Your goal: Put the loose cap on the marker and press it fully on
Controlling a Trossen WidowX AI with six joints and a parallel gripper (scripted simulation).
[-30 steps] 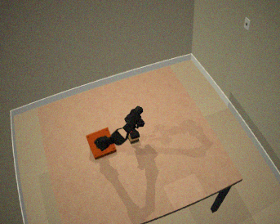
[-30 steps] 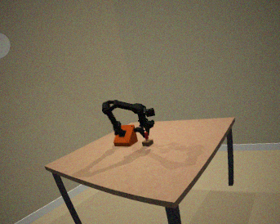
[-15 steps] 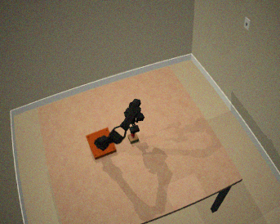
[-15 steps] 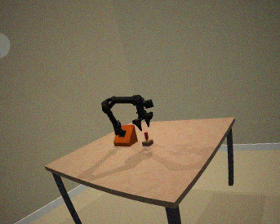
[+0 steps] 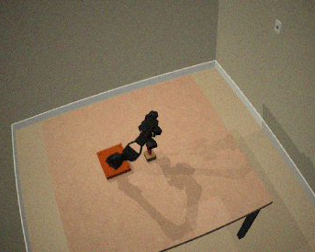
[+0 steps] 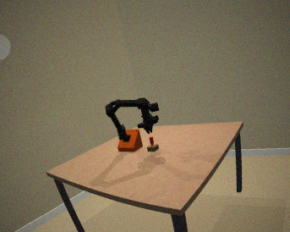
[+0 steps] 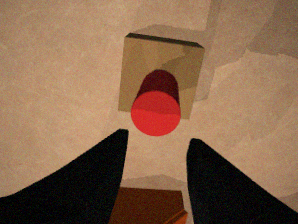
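Now: gripper tip 60 mm above the red cap. Round my gripper tip: holder block (120 mm below).
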